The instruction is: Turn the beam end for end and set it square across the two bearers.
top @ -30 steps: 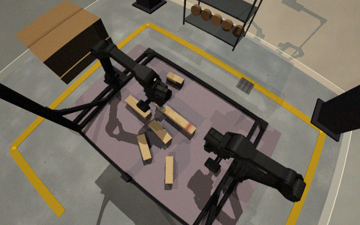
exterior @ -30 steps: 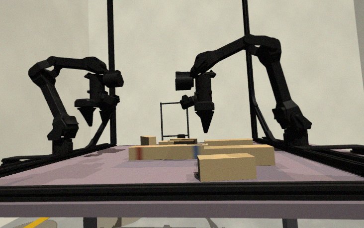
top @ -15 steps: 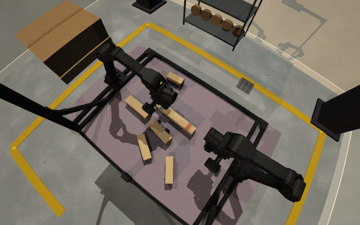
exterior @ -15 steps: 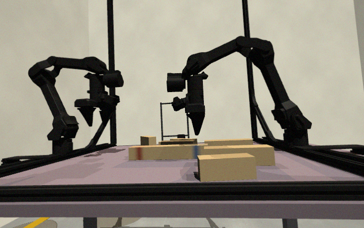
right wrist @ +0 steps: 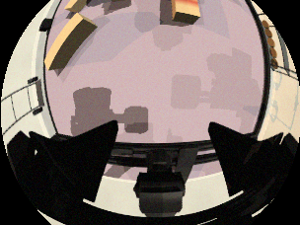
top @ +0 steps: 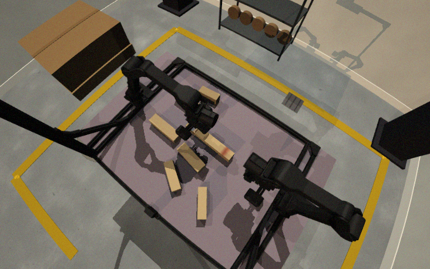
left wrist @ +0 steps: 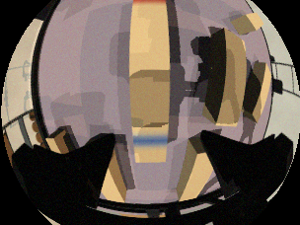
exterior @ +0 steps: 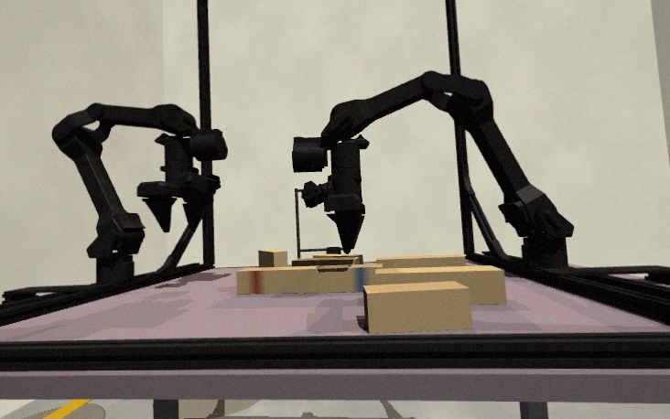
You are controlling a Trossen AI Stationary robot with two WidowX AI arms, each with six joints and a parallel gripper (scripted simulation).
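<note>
Now: left hand 80 mm to the left of the beam and 80 mm above it.
</note>
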